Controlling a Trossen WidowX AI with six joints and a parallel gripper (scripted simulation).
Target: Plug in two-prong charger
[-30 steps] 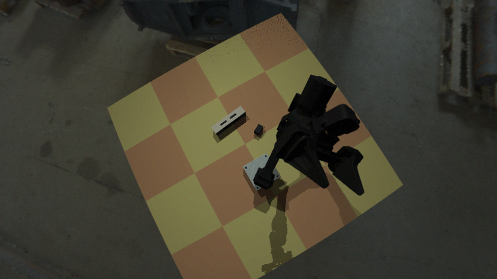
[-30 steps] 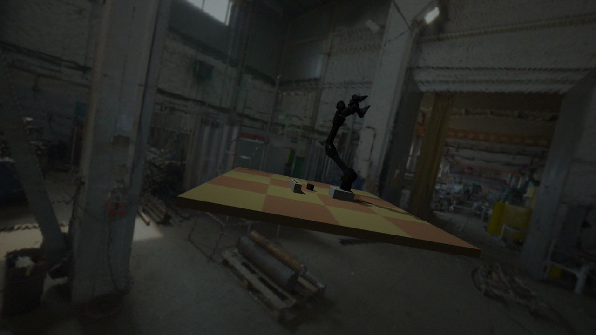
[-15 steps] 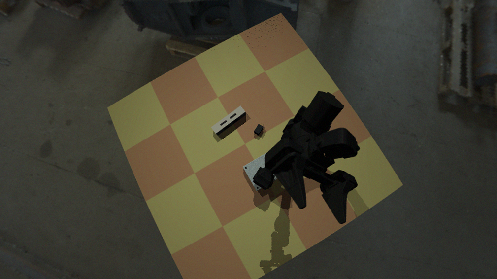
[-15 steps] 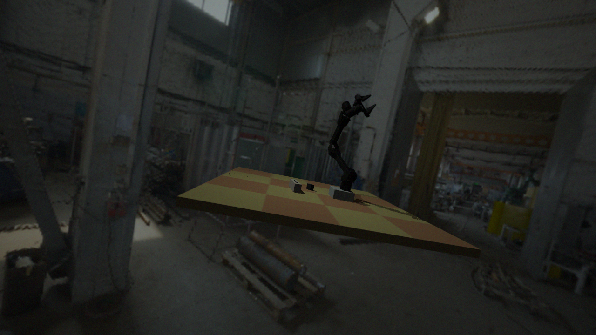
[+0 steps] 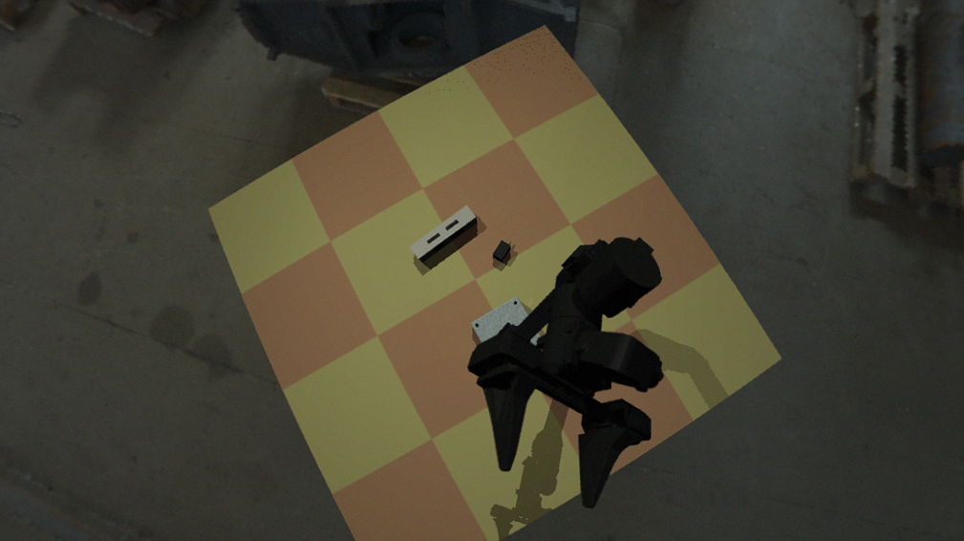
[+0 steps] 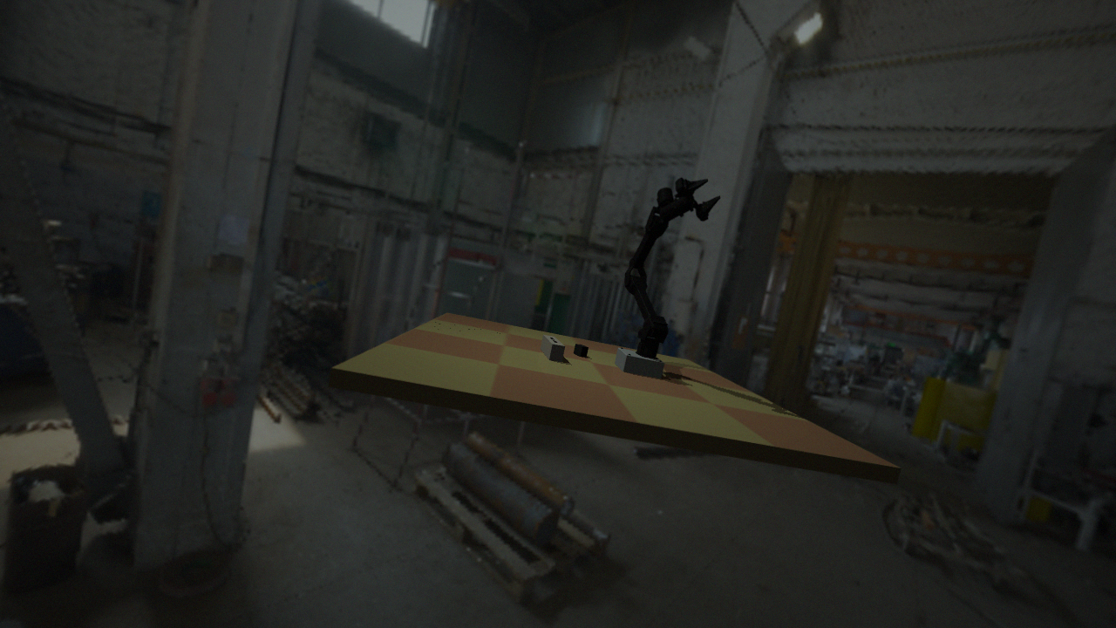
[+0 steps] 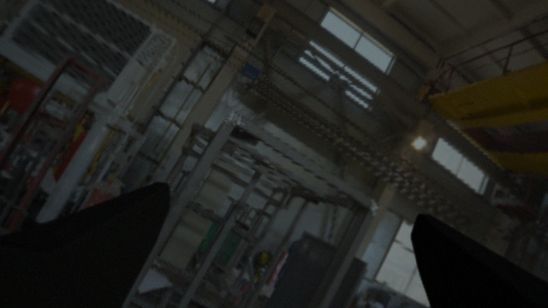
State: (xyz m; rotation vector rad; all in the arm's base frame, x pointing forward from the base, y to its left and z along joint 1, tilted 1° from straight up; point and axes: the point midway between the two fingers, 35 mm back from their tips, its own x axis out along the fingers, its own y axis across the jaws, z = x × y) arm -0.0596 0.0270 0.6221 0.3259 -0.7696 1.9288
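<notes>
Now: the black two-prong charger 300 mm ahead of my gripper tip, 220 mm to the right of it and 680 mm below it.
</notes>
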